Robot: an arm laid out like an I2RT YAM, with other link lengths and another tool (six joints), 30 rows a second.
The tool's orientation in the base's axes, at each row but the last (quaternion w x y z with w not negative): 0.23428 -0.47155 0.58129 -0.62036; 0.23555 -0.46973 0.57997 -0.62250; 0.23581 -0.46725 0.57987 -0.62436; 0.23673 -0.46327 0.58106 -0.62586; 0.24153 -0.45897 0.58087 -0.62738; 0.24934 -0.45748 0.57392 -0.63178; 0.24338 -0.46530 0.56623 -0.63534; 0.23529 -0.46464 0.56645 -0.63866; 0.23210 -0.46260 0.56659 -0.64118
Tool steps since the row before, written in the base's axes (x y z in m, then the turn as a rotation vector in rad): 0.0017 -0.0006 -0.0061 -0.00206 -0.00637 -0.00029; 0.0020 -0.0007 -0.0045 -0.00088 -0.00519 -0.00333; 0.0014 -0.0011 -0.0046 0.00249 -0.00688 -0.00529; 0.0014 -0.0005 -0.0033 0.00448 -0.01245 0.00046; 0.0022 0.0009 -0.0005 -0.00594 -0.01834 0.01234; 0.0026 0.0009 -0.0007 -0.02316 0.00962 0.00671; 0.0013 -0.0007 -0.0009 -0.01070 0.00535 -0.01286; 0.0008 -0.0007 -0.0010 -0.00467 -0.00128 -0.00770; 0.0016 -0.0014 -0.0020 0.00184 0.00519 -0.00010
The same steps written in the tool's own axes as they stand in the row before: -0.0022 0.0054 0.0025 0.00617 0.00217 0.00146; -0.0017 0.0039 0.0026 0.00371 0.00449 0.00222; -0.0011 0.0042 0.0023 0.00299 0.00587 0.00618; -0.0012 0.0029 0.0018 0.00848 0.00113 0.01011; -0.0019 -0.0002 0.0015 0.02173 -0.00654 0.00303; -0.0021 -0.0001 0.0019 0.00446 -0.00362 -0.02532; -0.0003 0.0007 0.0015 -0.00373 0.01321 -0.01096; -0.0001 0.0009 0.0011 0.00068 0.00863 -0.00280; -0.0003 0.0019 0.0022 -0.00515 -0.00162 -0.00107
